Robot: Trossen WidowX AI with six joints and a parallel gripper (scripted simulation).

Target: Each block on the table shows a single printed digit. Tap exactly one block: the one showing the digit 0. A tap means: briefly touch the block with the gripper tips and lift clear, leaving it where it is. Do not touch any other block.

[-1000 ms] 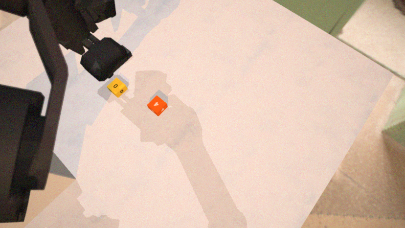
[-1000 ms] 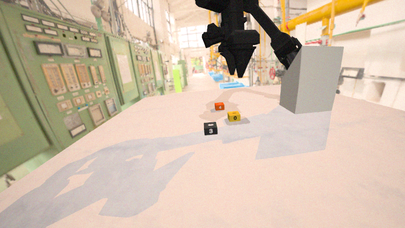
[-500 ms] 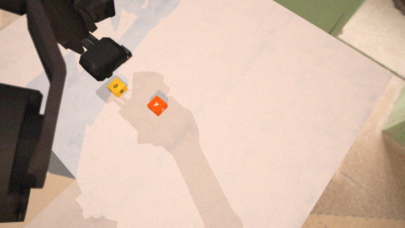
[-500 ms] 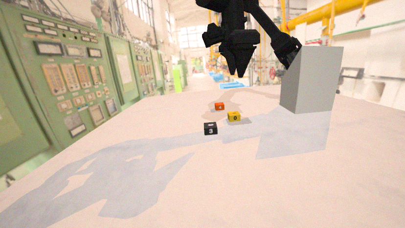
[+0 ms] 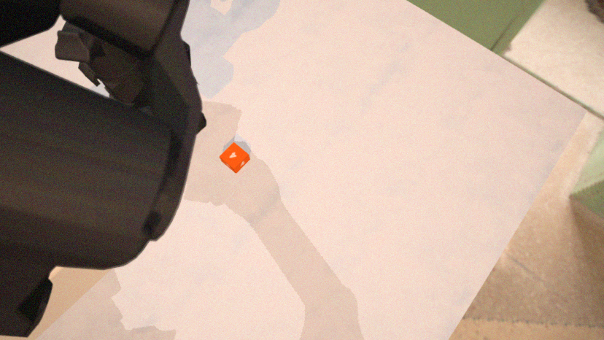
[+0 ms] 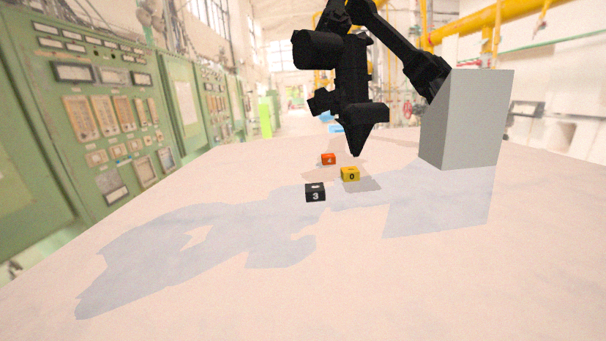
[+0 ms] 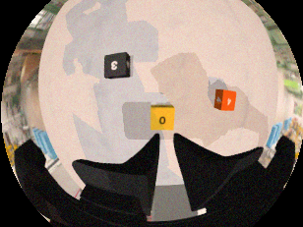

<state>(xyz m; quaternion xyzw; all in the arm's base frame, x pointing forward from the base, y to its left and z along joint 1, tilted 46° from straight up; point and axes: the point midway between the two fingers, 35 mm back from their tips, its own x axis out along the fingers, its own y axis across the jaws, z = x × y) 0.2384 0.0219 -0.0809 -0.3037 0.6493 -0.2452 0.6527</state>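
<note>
My gripper tip is 4 cm above the yellow block and 1 cm short of it. The rest, counted from my gripper tip: orange block 10 cm to the right, 5 cm ahead, 4 cm below; black block 8 cm ahead, 7 cm to the left, 4 cm below.
</note>
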